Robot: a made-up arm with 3 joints.
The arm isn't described. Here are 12 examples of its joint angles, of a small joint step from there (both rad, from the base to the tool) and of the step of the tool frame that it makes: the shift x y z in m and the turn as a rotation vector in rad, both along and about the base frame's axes.
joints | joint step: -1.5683 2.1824 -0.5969 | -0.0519 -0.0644 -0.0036
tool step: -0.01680 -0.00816 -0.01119 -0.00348 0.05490 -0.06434
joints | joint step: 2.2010 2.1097 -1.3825 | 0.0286 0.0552 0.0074
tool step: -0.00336 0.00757 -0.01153 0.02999 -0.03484 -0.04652
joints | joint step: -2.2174 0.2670 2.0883 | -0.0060 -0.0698 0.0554
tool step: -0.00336 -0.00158 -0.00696 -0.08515 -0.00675 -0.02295
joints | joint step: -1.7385 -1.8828 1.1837 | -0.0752 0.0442 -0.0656
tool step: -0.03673 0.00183 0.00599 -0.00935 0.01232 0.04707
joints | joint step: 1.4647 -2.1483 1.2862 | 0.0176 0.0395 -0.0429
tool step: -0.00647 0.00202 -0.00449 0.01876 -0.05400 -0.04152
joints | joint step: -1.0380 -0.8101 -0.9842 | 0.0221 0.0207 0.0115
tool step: 0.01230 -0.00222 0.00851 -0.01757 -0.01385 0.01357
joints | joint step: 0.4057 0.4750 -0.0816 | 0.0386 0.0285 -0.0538
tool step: -0.01199 -0.00202 0.01898 -0.04554 -0.01331 0.03152
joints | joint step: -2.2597 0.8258 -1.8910 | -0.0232 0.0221 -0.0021
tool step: -0.01342 0.00307 0.00442 0.01532 0.02476 0.01599
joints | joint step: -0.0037 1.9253 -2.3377 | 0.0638 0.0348 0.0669
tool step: -0.01463 0.00575 0.04616 -0.03548 -0.12612 0.02333
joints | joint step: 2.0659 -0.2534 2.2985 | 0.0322 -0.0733 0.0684
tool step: -0.02005 -0.00563 -0.00680 0.02133 -0.01261 0.09598
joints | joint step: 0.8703 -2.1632 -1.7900 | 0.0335 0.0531 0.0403
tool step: -0.01259 -0.00628 0.00822 -0.05029 0.00053 -0.02751
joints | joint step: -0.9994 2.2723 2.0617 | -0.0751 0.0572 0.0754
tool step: -0.02831 -0.00397 -0.02921 0.01420 0.01888 0.07480
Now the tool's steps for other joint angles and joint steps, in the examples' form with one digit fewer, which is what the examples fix.
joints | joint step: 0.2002 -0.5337 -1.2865 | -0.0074 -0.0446 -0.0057
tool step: 0.0032 0.0031 -0.0115 0.0428 0.0044 0.0135
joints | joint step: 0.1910 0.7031 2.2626 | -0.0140 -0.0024 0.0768
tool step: 0.0115 -0.0014 -0.0044 0.0131 -0.0356 -0.0572
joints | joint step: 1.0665 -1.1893 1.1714 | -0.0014 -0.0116 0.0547
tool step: -0.0014 0.0017 0.0058 0.0232 0.0523 0.0004
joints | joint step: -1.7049 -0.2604 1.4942 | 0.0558 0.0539 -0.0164
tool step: 0.0247 0.0012 0.0064 0.0216 -0.0596 0.0519
